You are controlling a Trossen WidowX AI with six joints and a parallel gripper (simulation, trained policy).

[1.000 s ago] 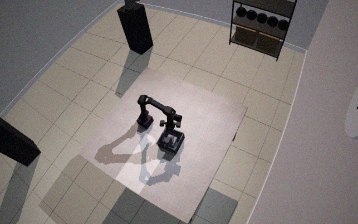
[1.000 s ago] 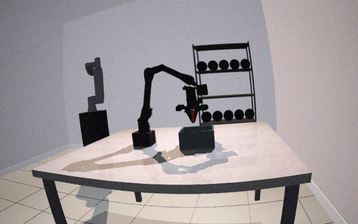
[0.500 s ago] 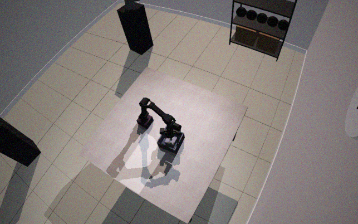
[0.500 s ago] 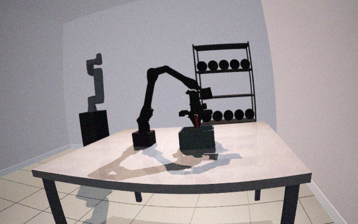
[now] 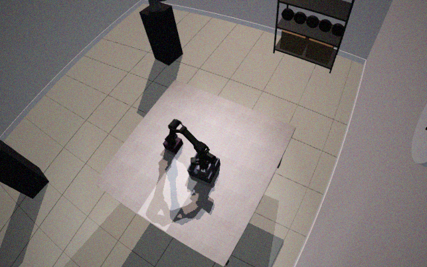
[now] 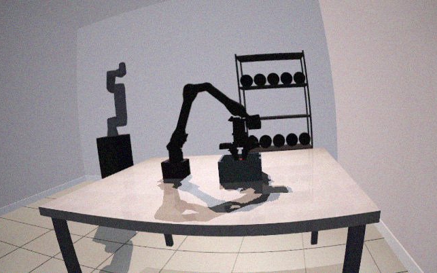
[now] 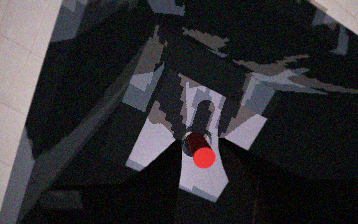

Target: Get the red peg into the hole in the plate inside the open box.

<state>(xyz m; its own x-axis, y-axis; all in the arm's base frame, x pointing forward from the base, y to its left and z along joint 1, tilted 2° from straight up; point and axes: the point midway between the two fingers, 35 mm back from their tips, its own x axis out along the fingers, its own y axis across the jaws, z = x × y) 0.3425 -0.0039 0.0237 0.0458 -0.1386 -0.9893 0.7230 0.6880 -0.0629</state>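
My gripper tip is right at the red peg. From my gripper tip the other things lie so: pale plate: 20 mm below; box: 40 mm below.
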